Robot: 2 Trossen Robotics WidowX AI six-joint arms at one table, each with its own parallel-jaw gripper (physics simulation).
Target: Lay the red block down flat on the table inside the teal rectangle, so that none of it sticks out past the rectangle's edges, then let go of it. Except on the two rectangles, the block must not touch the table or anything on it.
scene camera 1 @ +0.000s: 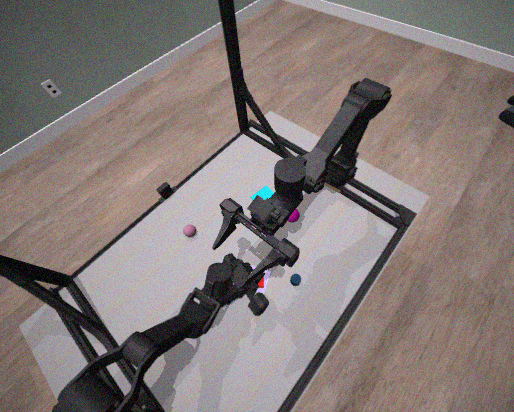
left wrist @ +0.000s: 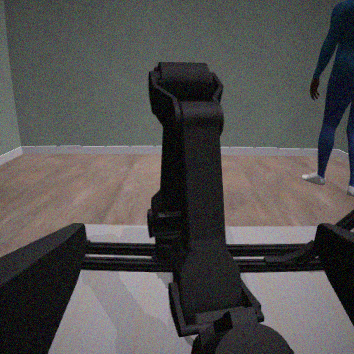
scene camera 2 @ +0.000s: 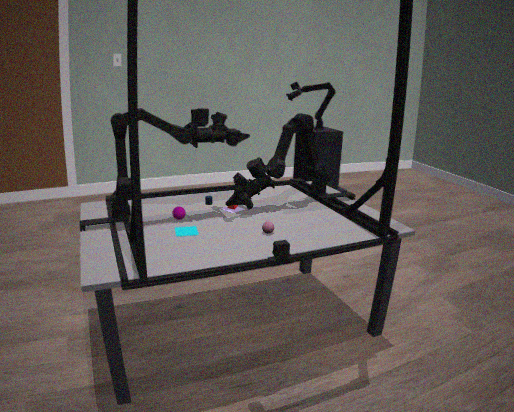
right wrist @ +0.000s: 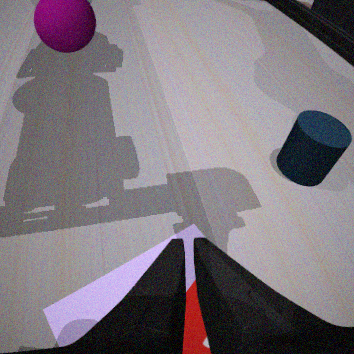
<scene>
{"left gripper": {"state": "open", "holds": null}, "right gripper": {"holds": "red block"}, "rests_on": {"dark blue cylinder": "table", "magenta ball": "table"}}
</scene>
